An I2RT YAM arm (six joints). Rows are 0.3 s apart.
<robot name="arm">
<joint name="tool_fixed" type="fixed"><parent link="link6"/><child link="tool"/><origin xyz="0 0 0" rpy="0 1.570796 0"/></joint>
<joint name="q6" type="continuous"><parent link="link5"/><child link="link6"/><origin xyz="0.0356 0 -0.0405"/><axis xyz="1 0 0"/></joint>
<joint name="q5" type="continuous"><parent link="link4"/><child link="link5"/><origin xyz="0.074 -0.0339 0.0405"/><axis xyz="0 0 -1"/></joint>
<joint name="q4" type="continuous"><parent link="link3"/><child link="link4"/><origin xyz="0.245 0.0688 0.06"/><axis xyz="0 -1 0"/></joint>
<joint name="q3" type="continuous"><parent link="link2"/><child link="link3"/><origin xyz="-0.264 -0.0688 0"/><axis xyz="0 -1 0"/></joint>
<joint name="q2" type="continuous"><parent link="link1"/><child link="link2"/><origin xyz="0.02 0.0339 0.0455"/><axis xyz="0 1 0"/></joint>
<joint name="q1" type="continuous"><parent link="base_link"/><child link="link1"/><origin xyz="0 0 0.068"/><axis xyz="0 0 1"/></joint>
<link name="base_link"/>
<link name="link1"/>
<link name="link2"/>
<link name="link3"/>
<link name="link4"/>
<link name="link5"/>
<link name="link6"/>
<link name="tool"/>
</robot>
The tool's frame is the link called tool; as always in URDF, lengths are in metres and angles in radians. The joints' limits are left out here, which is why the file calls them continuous.
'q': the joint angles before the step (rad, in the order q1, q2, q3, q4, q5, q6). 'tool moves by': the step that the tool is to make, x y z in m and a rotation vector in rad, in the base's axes. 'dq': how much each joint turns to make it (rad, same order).
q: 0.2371, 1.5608, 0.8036, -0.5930, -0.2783, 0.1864
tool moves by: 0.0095, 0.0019, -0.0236, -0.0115, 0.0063, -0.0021
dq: -0.0002, 0.0945, -0.0109, 0.0965, 0.0099, -0.0002
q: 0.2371, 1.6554, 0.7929, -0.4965, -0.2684, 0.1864
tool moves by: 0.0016, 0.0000, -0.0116, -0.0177, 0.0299, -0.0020
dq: -0.0001, 0.0466, -0.0005, 0.0138, 0.0104, -0.0001
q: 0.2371, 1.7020, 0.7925, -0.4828, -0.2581, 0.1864
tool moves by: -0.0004, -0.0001, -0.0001, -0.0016, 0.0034, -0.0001
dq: 0.0001, 0.0000, -0.0001, -0.0035, 0.0008, 0.0001
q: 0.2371, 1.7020, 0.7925, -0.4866, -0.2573, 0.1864
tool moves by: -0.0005, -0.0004, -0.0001, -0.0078, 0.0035, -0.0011
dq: -0.0001, -0.0003, 0.0000, -0.0055, 0.0068, -0.0002
